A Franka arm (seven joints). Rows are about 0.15 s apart.
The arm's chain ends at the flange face. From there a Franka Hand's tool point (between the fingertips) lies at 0.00 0.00 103.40 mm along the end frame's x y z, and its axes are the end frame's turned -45 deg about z.
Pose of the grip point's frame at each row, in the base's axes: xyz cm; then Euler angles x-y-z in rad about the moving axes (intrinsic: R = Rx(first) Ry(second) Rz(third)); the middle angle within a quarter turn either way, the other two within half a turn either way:
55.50 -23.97 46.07 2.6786 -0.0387 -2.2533
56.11 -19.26 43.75 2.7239 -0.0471 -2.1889
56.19 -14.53 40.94 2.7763 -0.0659 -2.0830
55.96 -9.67 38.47 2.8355 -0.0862 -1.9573
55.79 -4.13 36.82 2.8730 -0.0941 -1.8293
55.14 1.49 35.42 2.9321 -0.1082 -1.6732
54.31 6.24 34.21 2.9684 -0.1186 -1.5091
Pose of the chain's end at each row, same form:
55.90 -19.36 55.31 2.6786 -0.0387 -1.4679
56.60 -15.07 53.19 2.7239 -0.0471 -1.4035
56.87 -10.84 50.58 2.7763 -0.0659 -1.2976
56.85 -6.57 48.29 2.8355 -0.0862 -1.1719
56.76 -1.40 46.75 2.8730 -0.0941 -1.0439
56.26 3.63 45.47 2.9321 -0.1082 -0.8878
55.53 8.01 44.32 2.9684 -0.1186 -0.7237

